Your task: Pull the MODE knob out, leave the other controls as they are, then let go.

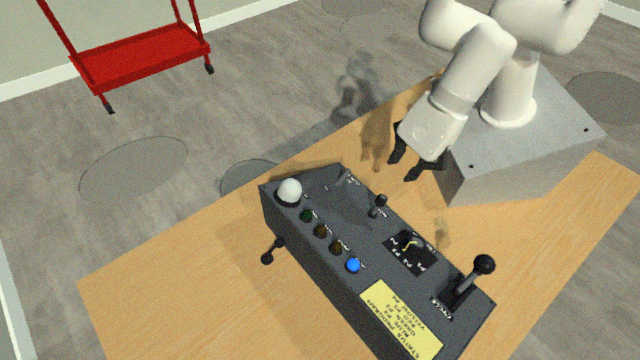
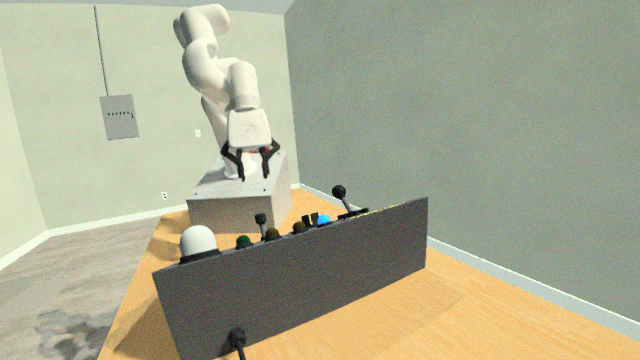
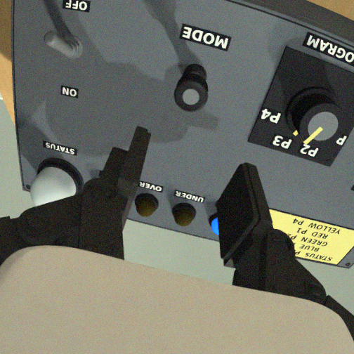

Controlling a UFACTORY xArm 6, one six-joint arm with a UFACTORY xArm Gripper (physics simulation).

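Seen in the pictures: gripper, between the fingertips: [image 1: 399, 171] [image 2: 254, 179]; arm's base, origin of its link: [image 1: 507, 110].
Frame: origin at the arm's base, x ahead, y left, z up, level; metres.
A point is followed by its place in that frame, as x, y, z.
Observation:
The MODE knob [image 1: 381, 200] {0.415, -0.127, -0.049} [image 2: 260, 219] {0.418, -0.136, -0.058} [image 3: 191, 95] is a black cap on a dark shaft. It stands out from the dark grey control box [image 1: 375, 250] {0.516, -0.078, -0.075} [image 2: 300, 280] {0.612, -0.171, -0.107}, with a stretch of shaft showing under the cap. My gripper [image 1: 401, 170] {0.380, -0.118, 0.028} [image 2: 254, 177] {0.380, -0.118, 0.028} [image 3: 186, 168] is open and empty. It hangs above and back from the knob, on the robot base's side, apart from it. The PROGRAM dial [image 1: 407, 242] {0.457, -0.033, -0.076} [image 3: 322, 122] has its yellow line toward P2. The toggle switch [image 1: 345, 175] {0.383, -0.244, -0.081} [image 3: 62, 42] leans toward OFF. The CYCLE lever [image 1: 484, 264] {0.432, 0.111, -0.035} [image 2: 339, 192] {0.436, 0.101, -0.048} stands up with its black ball.
The white STATUS dome [image 1: 290, 190] {0.546, -0.284, 0.001} [image 2: 198, 242] {0.558, -0.298, -0.009} [image 3: 52, 186] and a lit blue lamp [image 1: 352, 265] {0.596, -0.091, -0.024} [image 2: 324, 220] {0.598, -0.098, -0.028} are on the box. A black fitting [image 1: 267, 258] {0.636, -0.291, -0.190} [image 2: 237, 337] {0.604, -0.286, -0.152} sticks out of its side. The grey robot pedestal [image 1: 525, 155] {0.121, 0.087, -0.009} [image 2: 230, 215] {0.115, -0.106, -0.128} stands behind. A red cart [image 1: 145, 54] is on the floor.

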